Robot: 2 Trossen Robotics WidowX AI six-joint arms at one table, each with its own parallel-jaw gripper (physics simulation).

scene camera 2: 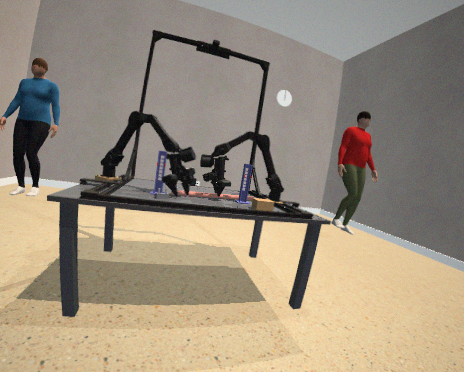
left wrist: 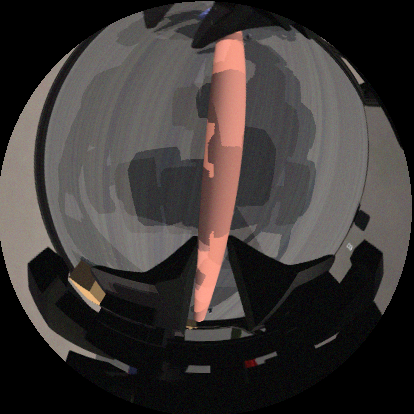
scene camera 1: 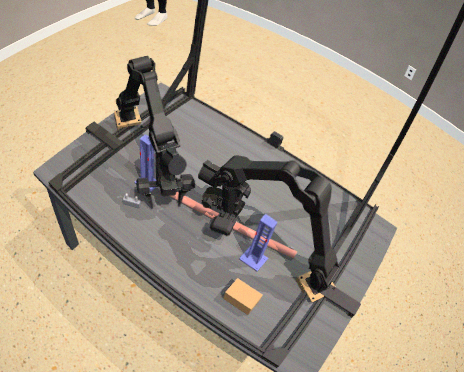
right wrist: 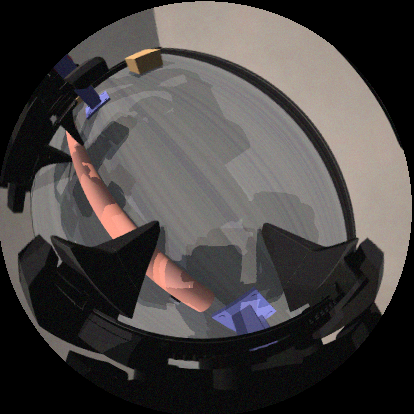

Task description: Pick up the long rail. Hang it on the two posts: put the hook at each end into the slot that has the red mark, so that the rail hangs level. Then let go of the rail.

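Frame: origin at the left arm's base, x left, y ahead, z down, level; metres.
Seen in the pictures: left gripper, between the fingertips: (scene camera 2: 217, 195) (left wrist: 212, 240) (right wrist: 76, 151); right gripper, between the fingertips: (scene camera 2: 182, 195) (scene camera 1: 165, 206) (right wrist: 212, 227); left arm's base, origin of its link: (scene camera 2: 274, 200) (scene camera 1: 317, 283); right arm's base, origin of its link: (scene camera 2: 108, 176) (scene camera 1: 127, 115).
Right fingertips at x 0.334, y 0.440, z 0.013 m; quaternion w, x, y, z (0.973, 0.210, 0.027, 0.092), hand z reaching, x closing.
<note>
Pixels of each thing's middle, then the offset from my right fingertips to it. Level surfaces: height alone.
- long salmon-coloured rail, middle of its body: (left wrist: 221, 230) (right wrist: 75, 157) (scene camera 1: 228, 220) (scene camera 2: 215, 195) dz -0.002, dx -0.175, dy -0.117 m
- left blue post, middle of its body: (scene camera 1: 147, 162) (scene camera 2: 160, 172) dz -0.096, dx +0.027, dy +0.122 m
- right blue post, middle of its body: (scene camera 1: 260, 241) (scene camera 2: 245, 183) dz -0.096, dx -0.192, dy -0.270 m
- orange-tan block, middle of its body: (left wrist: 92, 286) (scene camera 1: 242, 297) (right wrist: 142, 60) (scene camera 2: 262, 204) dz -0.014, dx -0.093, dy -0.387 m
- table, height of its surface: dz +0.011 m
- small grey bracket, middle of its body: (scene camera 1: 131, 200) (scene camera 2: 162, 193) dz -0.013, dx +0.105, dy +0.052 m
The long salmon-coloured rail (scene camera 1: 190, 202) (scene camera 2: 201, 194) (left wrist: 227, 110) (right wrist: 100, 200) lies low over the table; its hooks are not clear. My left gripper (scene camera 1: 222, 231) (scene camera 2: 219, 194) (left wrist: 212, 240) is shut on the rail near its middle, fingers against both sides. My right gripper (scene camera 1: 165, 204) (scene camera 2: 181, 193) (right wrist: 212, 227) is open and empty above the rail's left end, which passes under one finger in the right wrist view. The left blue post (scene camera 1: 146, 160) (scene camera 2: 160, 170) stands behind it, and the right blue post (scene camera 1: 265, 232) (scene camera 2: 245, 182) stands beside the rail. Both have slots and red marks.
An orange-tan block (scene camera 1: 242, 296) (scene camera 2: 262, 203) (left wrist: 85, 280) (right wrist: 145, 61) sits on the table (scene camera 1: 165, 250) in front of the right post. A small grey bracket (scene camera 1: 132, 200) lies near the left post. Black frame rails run along the table's edges.
</note>
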